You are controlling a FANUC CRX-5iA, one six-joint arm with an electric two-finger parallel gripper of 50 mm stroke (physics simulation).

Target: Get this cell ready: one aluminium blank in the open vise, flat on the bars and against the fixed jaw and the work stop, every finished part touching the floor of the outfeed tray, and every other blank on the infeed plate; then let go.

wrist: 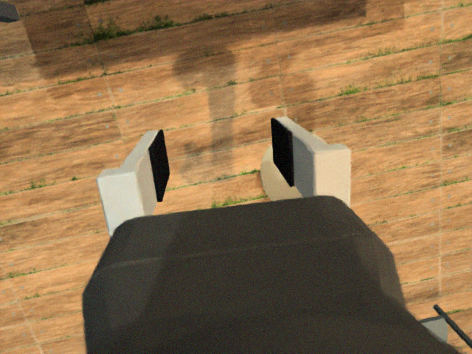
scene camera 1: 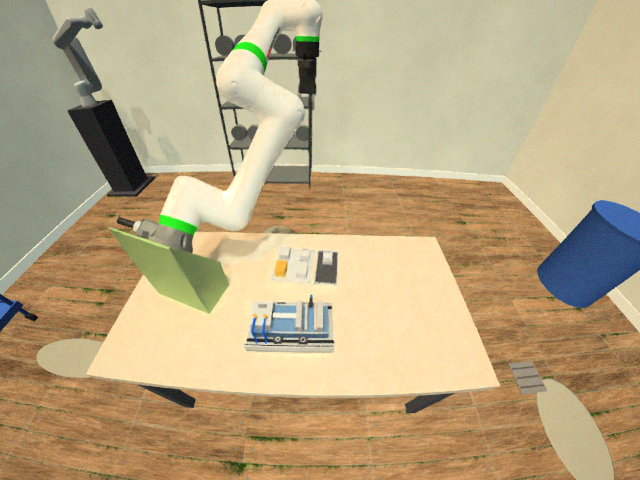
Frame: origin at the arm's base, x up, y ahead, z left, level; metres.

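Seen in the pictures: gripper, fingertip midpoint: [wrist: 219,146] [scene camera 1: 306,109]; arm's base, link origin: [scene camera 1: 170,246].
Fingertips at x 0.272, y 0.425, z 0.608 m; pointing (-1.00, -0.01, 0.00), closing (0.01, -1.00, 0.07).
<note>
Pixels of each thing's top centre, then the offset from my fingertips to it. "pt": a spot on its surface instead. Level surfaces: height alone.
- orange block, top centre: [scene camera 1: 280,265] dx -0.483, dy -0.077, dz -0.495 m
- light block, top centre: [scene camera 1: 327,254] dx -0.486, dy +0.120, dz -0.415 m
- vise, top centre: [scene camera 1: 289,314] dx -0.428, dy -0.006, dz -0.744 m
- table, surface height: dx -0.527 m
- dark upright piece, surface spot: [scene camera 1: 311,300] pt dx -0.432, dy +0.063, dz -0.686 m
My gripper [scene camera 1: 307,99] [wrist: 219,146] is open and empty, high behind the table; floor shows between its fingers in the wrist view. In scene camera 1, a pale tray or plate [scene camera 1: 296,279] at the table's back middle bears several light blocks, one of them at its front right [scene camera 1: 301,270], and an orange block [scene camera 1: 280,268] at its left. Beside it, a dark plate [scene camera 1: 326,276] bears one light block [scene camera 1: 327,256]. The blocks are too small to tell blanks from finished parts. The vise [scene camera 1: 289,336] stands nearer; blue shows between its light jaws, and I see no blank there.
A green slanted panel [scene camera 1: 201,281] stands by the arm's base on the table [scene camera 1: 392,320]. A dark upright piece [scene camera 1: 311,300] rises at the vise's back. A shelf rack [scene camera 1: 222,104] stands behind the arm, and a blue barrel [scene camera 1: 586,258] is at the right.
</note>
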